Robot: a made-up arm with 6 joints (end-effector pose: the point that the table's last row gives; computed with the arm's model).
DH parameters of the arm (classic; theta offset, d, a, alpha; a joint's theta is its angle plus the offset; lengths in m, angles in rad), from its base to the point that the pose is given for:
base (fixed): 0 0 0 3.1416
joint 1: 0 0.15 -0.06 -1.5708
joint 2: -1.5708 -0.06 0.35 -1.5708
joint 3: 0 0.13 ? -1.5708
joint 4: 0.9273 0 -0.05 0
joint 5: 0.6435 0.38 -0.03 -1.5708
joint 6: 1.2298 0 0.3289 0
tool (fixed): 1.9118 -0.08 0 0
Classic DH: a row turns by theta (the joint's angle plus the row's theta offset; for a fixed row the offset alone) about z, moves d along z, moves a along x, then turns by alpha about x.
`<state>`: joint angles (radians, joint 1 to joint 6).
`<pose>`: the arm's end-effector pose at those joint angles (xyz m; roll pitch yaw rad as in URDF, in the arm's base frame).
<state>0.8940 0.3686 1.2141 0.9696 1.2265 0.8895</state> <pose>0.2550 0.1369 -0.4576 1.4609 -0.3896 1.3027</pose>
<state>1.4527 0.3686 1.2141 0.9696 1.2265 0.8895</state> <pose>0.2888 -0.0191 -0.4576 1.4609 -0.3896 0.7440</pose>
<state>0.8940 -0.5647 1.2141 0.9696 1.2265 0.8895</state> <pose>0.0715 0.3652 -0.4239 2.5130 -0.7229 0.6999</pose>
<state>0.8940 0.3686 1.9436 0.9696 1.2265 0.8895</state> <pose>0.1663 0.1322 -0.3233 0.7914 -0.7973 1.9682</pose>
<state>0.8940 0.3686 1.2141 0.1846 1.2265 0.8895</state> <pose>0.3789 0.0678 -0.4281 1.0763 -0.5381 0.7825</pose>
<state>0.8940 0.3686 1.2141 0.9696 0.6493 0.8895</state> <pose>0.3749 0.1086 -0.4503 1.1719 -0.4816 0.9176</pose>
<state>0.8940 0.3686 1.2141 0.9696 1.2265 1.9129</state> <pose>0.3215 0.4017 -0.2867 0.9889 -1.3851 1.8347</pose>
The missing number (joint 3, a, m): 0.07
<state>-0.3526 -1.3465 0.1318 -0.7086 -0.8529 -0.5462</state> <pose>-0.6250 0.0505 -0.4905 0.1371 -0.1662 -0.3367</pose>
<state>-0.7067 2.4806 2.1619 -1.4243 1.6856 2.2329</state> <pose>-0.3366 -0.3537 -0.0198 0.0426 0.9470 -0.6552</pose>
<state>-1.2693 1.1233 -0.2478 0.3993 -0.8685 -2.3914</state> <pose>-0.4654 0.7868 -0.3347 1.6151 0.7137 -0.4931</pose>
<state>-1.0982 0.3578 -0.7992 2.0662 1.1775 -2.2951</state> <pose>-0.2066 0.6671 -0.8648 2.8128 -0.7609 0.1907</pose>
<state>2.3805 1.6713 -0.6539 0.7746 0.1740 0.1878</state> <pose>-0.2597 -0.3008 -0.0008 -0.0791 -0.7006 -2.8376</pose>
